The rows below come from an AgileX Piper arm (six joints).
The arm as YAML. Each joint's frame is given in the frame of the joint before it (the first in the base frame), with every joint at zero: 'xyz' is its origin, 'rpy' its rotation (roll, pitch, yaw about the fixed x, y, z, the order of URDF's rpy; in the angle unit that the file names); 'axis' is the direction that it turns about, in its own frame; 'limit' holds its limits. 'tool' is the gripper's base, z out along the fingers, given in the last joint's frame.
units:
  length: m
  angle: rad
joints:
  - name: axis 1
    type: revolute
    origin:
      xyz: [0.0, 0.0, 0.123]
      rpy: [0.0, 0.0, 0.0]
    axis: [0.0, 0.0, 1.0]
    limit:
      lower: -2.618
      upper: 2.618
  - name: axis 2
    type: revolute
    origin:
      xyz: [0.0, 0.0, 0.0]
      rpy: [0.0, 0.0, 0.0]
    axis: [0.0, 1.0, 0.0]
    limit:
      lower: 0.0
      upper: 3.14
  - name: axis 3
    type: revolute
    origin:
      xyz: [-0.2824, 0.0, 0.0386]
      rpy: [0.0, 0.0, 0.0]
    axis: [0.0, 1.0, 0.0]
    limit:
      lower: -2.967
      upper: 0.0
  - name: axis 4
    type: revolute
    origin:
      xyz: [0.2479, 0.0, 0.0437]
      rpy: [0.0, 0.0, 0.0]
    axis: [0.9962, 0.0, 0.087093]
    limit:
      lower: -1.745
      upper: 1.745
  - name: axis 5
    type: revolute
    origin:
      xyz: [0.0, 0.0, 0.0]
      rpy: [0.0, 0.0, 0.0]
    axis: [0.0, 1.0, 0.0]
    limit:
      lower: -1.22
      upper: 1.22
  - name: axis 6
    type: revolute
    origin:
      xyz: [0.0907, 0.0, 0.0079]
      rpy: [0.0, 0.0, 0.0]
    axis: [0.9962, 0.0, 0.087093]
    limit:
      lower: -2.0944
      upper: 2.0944
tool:
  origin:
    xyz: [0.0, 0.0, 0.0]
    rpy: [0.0, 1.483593, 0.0]
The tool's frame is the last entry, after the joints.
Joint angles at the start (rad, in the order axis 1, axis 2, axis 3, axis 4, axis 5, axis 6):
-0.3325, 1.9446, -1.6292, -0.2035, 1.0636, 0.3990
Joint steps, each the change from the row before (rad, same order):
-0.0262, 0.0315, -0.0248, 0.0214, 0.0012, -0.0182
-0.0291, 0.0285, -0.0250, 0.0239, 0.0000, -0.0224
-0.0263, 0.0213, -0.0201, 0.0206, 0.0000, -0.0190
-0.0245, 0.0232, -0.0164, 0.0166, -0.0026, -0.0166
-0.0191, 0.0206, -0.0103, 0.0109, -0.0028, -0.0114
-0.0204, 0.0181, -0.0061, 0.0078, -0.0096, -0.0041
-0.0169, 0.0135, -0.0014, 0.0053, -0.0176, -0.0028
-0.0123, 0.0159, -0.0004, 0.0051, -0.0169, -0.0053
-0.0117, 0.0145, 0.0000, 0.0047, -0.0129, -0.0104
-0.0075, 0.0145, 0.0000, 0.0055, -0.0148, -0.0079
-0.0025, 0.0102, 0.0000, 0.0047, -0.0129, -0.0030
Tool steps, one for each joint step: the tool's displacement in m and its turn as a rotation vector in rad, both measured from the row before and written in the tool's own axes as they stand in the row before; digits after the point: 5 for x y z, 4 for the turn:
-0.00619, -0.00621, 0.00971, -0.0067, 0.0164, 0.0159
-0.00660, -0.00773, 0.00853, -0.0097, 0.0126, 0.0164
-0.00558, -0.00771, 0.00624, -0.0089, 0.0085, 0.0160
-0.00491, -0.00745, 0.00775, -0.0058, 0.0096, 0.0142
-0.00335, -0.00609, 0.00769, -0.0020, 0.0107, 0.0112
-0.00335, -0.00708, 0.00755, -0.0009, 0.0049, 0.0183
-0.00295, -0.00596, 0.00640, -0.0021, -0.0035, 0.0151
-0.00204, -0.00406, 0.00754, -0.0020, 0.0003, 0.0080
-0.00152, -0.00409, 0.00697, -0.0009, 0.0029, 0.0023
-0.00116, -0.00222, 0.00683, -0.0032, 0.0012, 0.0013
-0.00069, -0.00026, 0.00472, -0.0043, -0.0014, 0.0014

